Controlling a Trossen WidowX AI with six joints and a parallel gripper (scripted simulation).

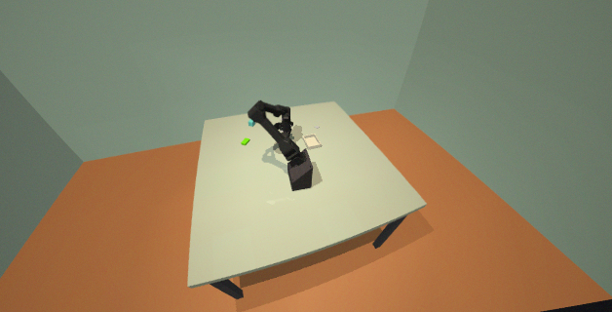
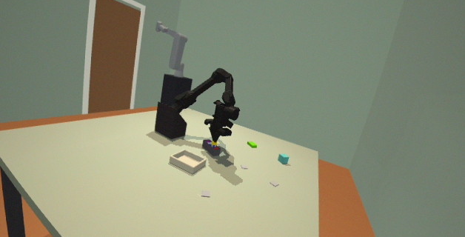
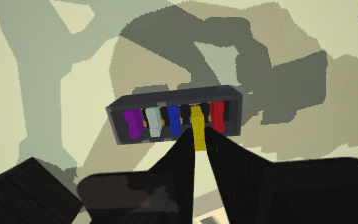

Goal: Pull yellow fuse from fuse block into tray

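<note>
My gripper tip is now 1 cm short of the cream tray, 19 cm to the left of it and 6 cm above it. Round my gripper tip: yellow fuse 1 cm below.
</note>
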